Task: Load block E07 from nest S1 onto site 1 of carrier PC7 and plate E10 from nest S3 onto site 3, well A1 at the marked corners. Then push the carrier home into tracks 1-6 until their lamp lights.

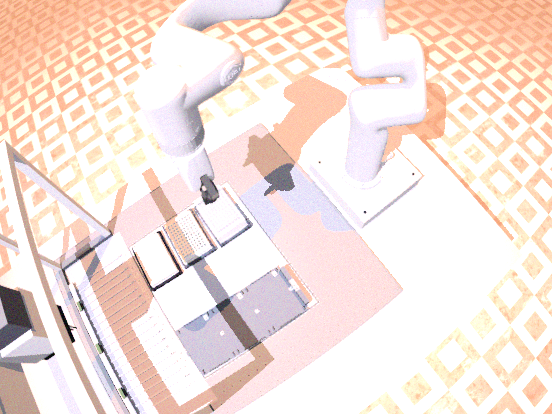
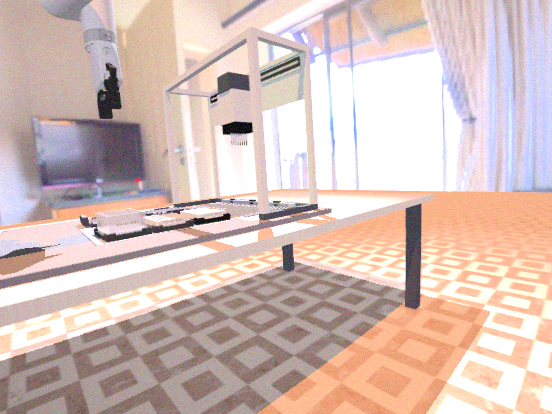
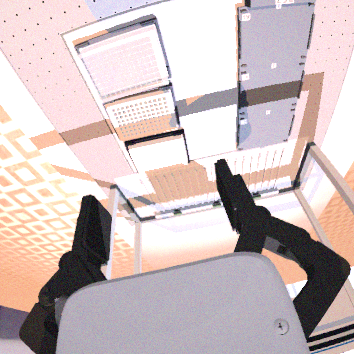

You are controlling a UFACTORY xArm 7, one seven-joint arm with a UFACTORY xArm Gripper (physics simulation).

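Places are measured from the arm's base along level axes (x ahead, y left, z up), in metres.
Pixels of known places: gripper, fingertip midpoint: [image 1: 199,182] [image 2: 110,113] [image 3: 157,189]; arm's base, origin of the base link: [image 1: 361,169].
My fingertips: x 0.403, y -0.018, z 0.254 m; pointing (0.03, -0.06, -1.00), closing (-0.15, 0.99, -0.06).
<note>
For each thing: its top centre in the pictures, then the offset to it from my fingertips.
- flat white plate, middle of its top: [image 3: 158,156] [image 1: 153,258] [image 2: 202,210] dy -0.017, dx +0.206, dz -0.265 m
- grey-blue carrier, middle of its top: [image 3: 274,91] [image 1: 239,320] [image 2: 136,209] dy +0.228, dx +0.065, dz -0.261 m
- pipetting head, middle of its top: [image 1: 6,324] [image 2: 235,93] dy +0.139, dx +0.417, dz +0.110 m
My gripper [image 1: 210,196] [image 2: 109,111] [image 3: 157,189] is open and empty, well above the nests. The tall, pale block [image 1: 222,217] [image 2: 117,220] [image 3: 125,62] sits in the nest at the robot's end of the row. A plate with a grid of wells [image 1: 190,234] [image 2: 162,220] [image 3: 142,112] sits in the middle nest. A flat white plate [image 1: 156,261] [image 2: 207,214] [image 3: 160,153] sits in the third nest, nearest the tracks. Nest and plate labels cannot be read. The grey-blue carrier [image 1: 272,297] [image 3: 275,45] lies beside the nests with no labware on it.
The slotted tracks [image 1: 120,285] [image 3: 250,161] lie beyond the carrier's far end, with small green parts [image 1: 99,348] along their back edge. A pale gantry frame [image 2: 255,125] [image 3: 332,175] stands over that end, carrying a pipetting head [image 2: 232,106]. The robot base [image 1: 367,192] stands opposite.
</note>
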